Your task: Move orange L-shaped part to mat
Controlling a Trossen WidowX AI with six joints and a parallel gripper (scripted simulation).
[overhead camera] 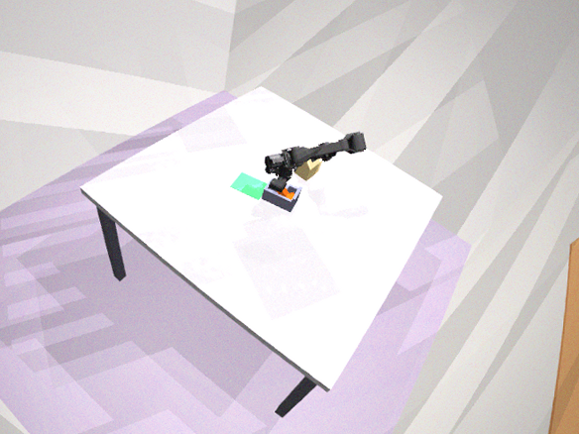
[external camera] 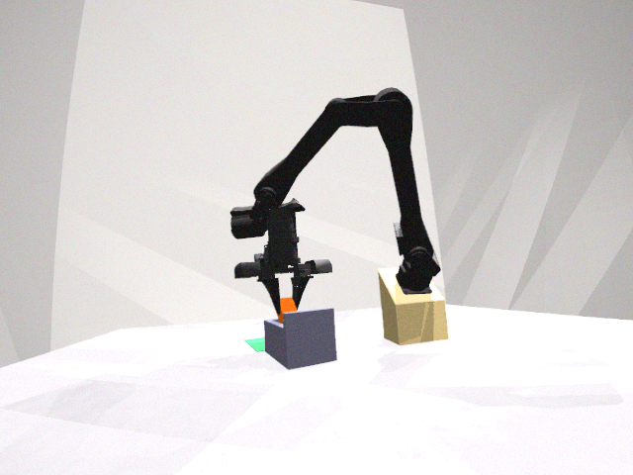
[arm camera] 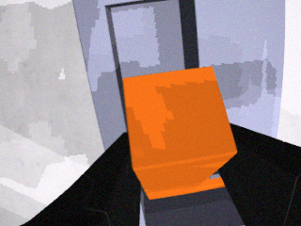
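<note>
Right now my gripper tip is 3 cm short of the green mat, 14 cm to the left of it and 9 cm above it. Also, from my gripper tip: orange L-shaped part 2 cm behind, 3 cm to the left, 3 cm below.
</note>
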